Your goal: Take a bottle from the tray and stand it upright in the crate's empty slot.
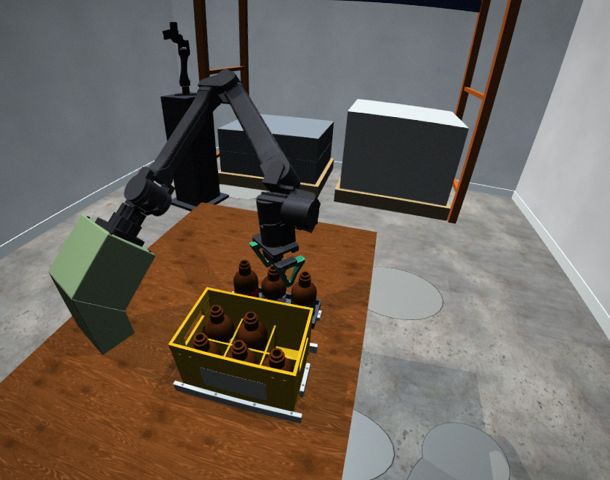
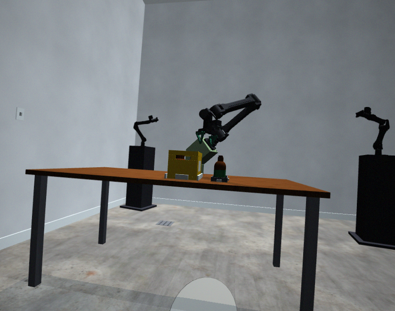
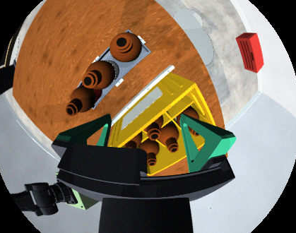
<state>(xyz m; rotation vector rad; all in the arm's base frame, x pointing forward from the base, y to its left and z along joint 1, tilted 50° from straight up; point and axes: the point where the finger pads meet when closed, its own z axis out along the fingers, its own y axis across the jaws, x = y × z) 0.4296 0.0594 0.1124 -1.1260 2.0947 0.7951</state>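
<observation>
Now: hand 15 cm above the crate and 14 cm to the left of it. From my hand the other things lie so: tray (22 cm below, 9 cm to the left, 7 cm behind).
</observation>
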